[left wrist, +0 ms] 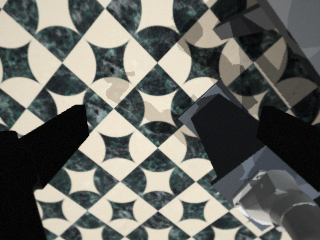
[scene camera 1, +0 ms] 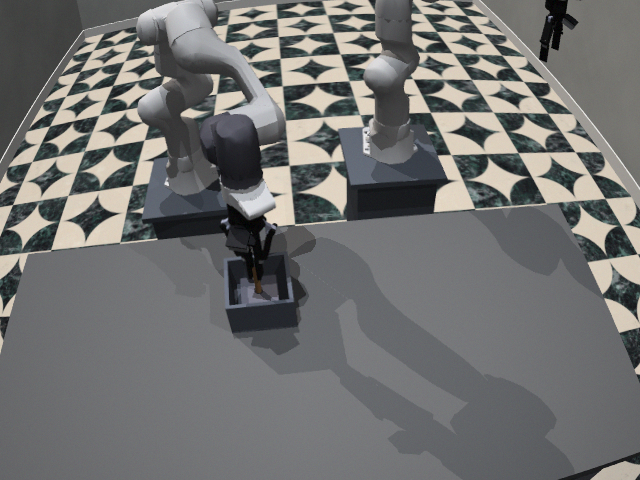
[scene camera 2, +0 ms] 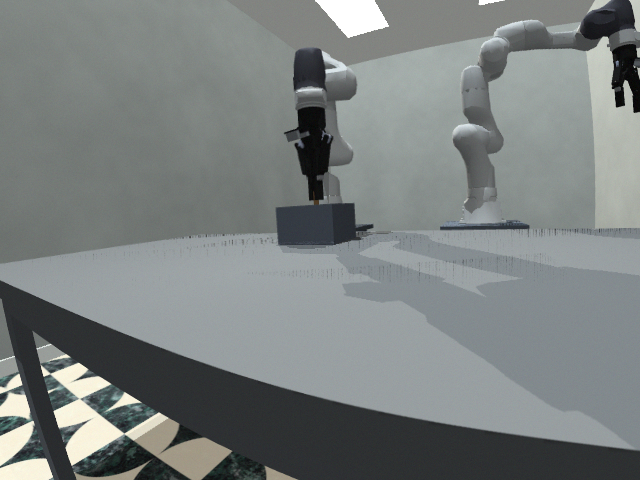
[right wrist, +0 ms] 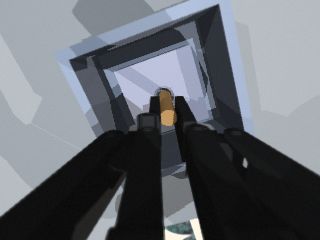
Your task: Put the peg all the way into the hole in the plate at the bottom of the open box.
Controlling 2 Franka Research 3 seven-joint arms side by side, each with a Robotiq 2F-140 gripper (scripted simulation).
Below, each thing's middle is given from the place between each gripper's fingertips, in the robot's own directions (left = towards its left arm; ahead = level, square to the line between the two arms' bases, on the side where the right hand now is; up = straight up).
I see my right gripper [scene camera 2: 316,200] 100 mm above the pale plate [scene camera 1: 269,286]. From my right hand the other things lie so: dark blue-grey box [scene camera 1: 279,314] 120 mm below.
Right now the pale plate is 49 cm ahead of my left hand, 104 cm to the right of it and 37 cm below it. From my left hand the other things lie so: dark blue-grey box 49 cm ahead, 104 cm to the right, 39 cm below.
